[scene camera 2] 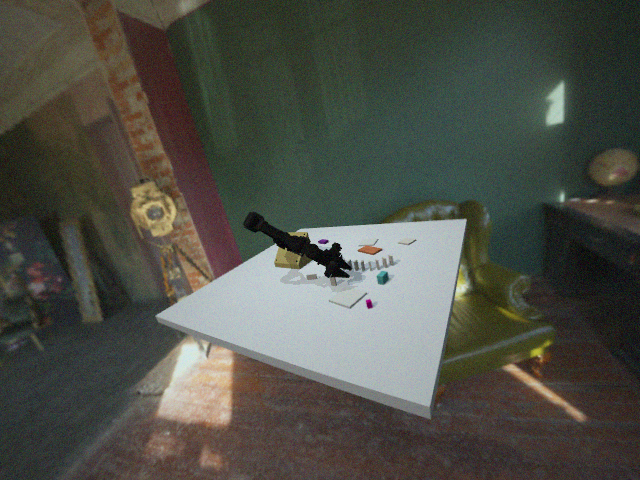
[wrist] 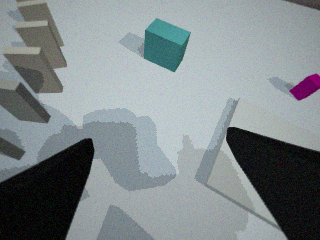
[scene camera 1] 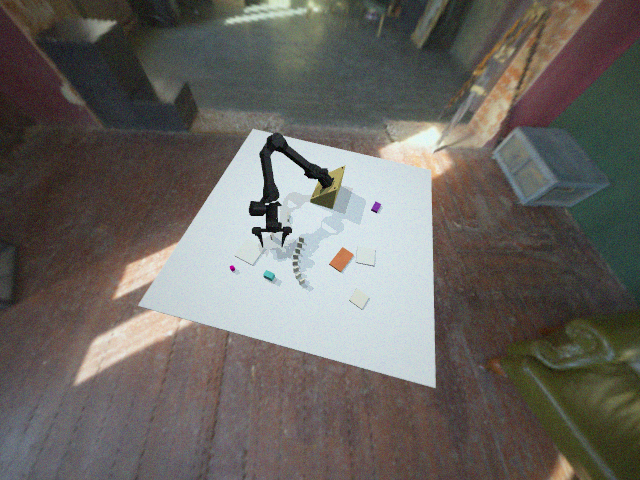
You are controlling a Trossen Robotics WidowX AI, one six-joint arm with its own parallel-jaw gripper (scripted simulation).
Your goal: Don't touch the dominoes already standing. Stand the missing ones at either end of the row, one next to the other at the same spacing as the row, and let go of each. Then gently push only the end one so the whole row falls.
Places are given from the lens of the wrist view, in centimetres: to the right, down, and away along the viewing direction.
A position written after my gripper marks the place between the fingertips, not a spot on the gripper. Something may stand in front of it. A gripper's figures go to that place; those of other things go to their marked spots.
my gripper (wrist: 161, 138): 0, 1, 11
teal block (wrist: 165, 44): 1, -8, 19
